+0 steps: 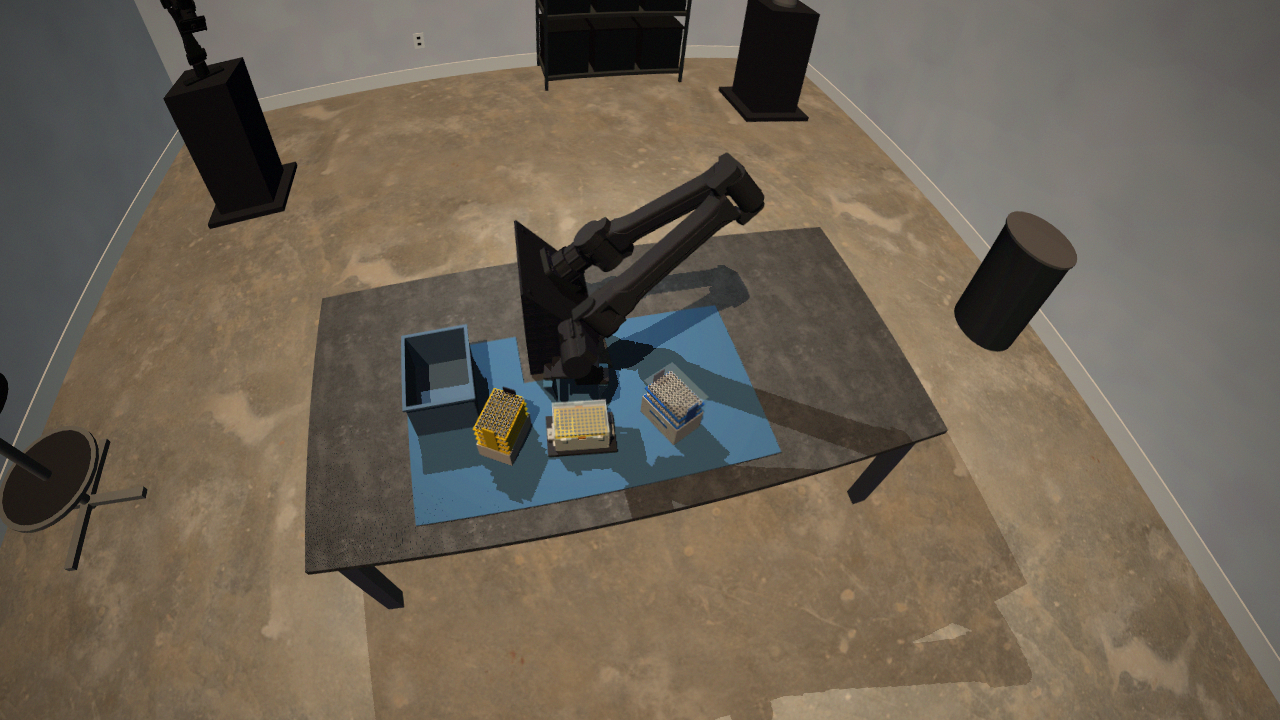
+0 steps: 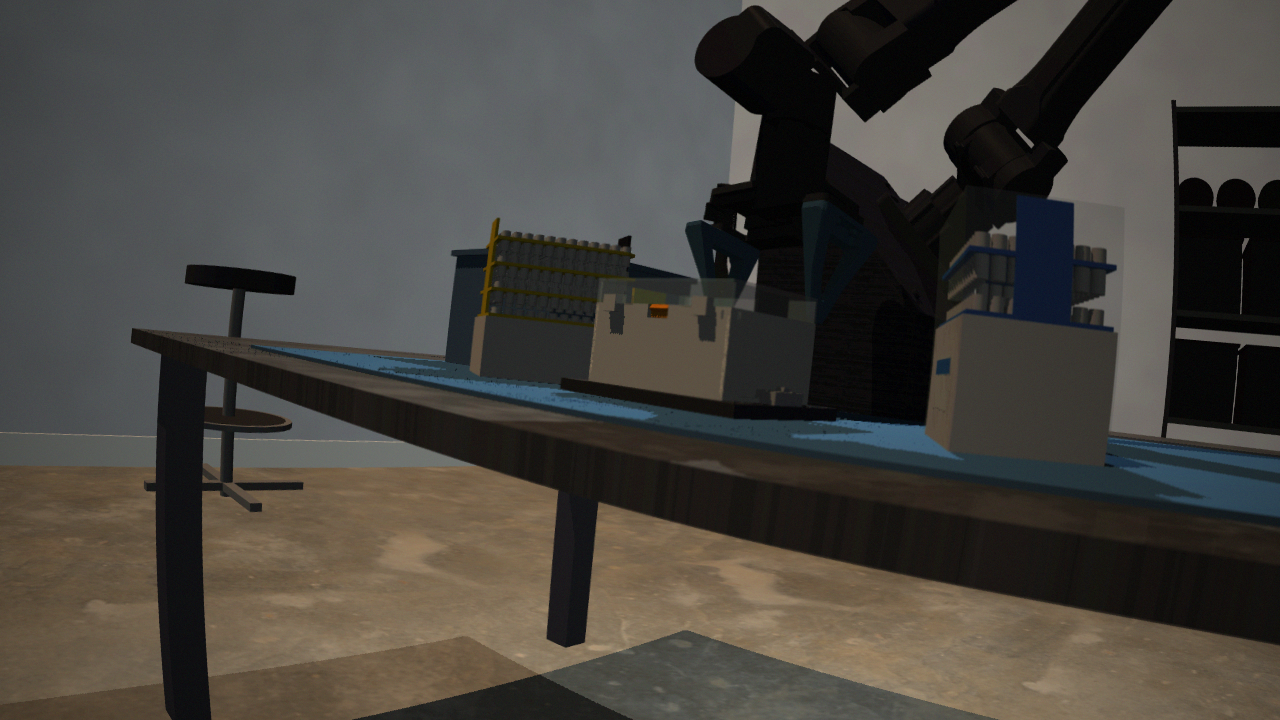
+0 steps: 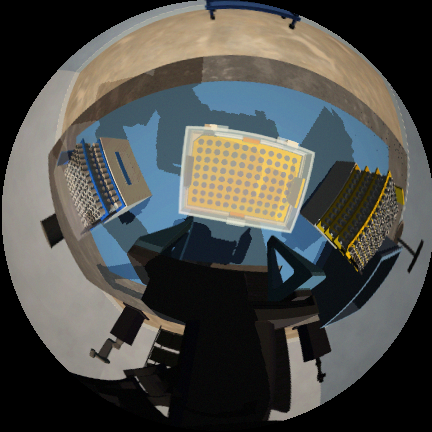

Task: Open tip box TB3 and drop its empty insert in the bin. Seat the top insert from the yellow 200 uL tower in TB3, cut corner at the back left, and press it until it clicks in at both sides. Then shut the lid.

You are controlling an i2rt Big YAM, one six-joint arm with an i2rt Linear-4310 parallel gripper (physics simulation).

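Tip box TB3 (image 1: 581, 440) (image 2: 662, 358) is beige and stands mid-mat, its clear lid (image 3: 183, 200) down over it. The yellow insert (image 3: 240, 180) shows through the lid; its holes look empty. My gripper (image 1: 581, 392) (image 2: 769, 295) (image 3: 232, 230) is open and empty, fingers wide apart, at the box's rear side near lid height. Whether a fingertip touches the lid, I cannot tell. The yellow 200 uL tower (image 1: 501, 419) (image 2: 556, 275) (image 3: 357, 215) holds stacked, tip-filled inserts. The blue-grey bin (image 1: 436, 417) (image 2: 463, 308) stands behind the tower.
A blue rack (image 1: 673, 395) (image 2: 1045, 259) (image 3: 95, 180) of tips under a clear cover stands on a beige box on the other side of TB3. A dark plate (image 2: 644, 396) lies under TB3. The arm's dark mount stands behind TB3. A blue mat (image 1: 465, 501) lies beneath.
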